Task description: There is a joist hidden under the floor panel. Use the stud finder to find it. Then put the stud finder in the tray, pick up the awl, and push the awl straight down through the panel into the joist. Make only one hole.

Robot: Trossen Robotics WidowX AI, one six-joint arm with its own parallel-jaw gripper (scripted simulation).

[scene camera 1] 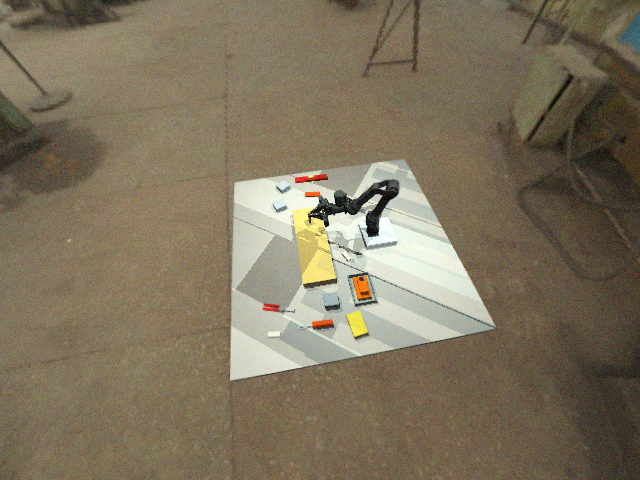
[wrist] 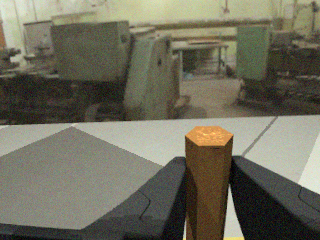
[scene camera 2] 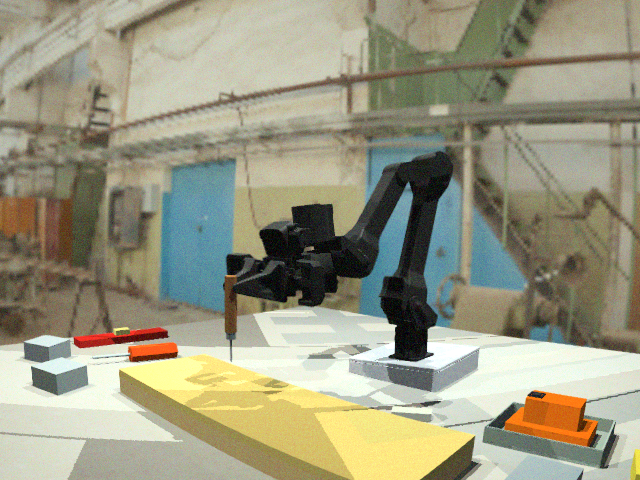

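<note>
An awl is held in the gripper, which the wrist view shows as well. An orange stud finder is in sight, and so is a red level.
</note>
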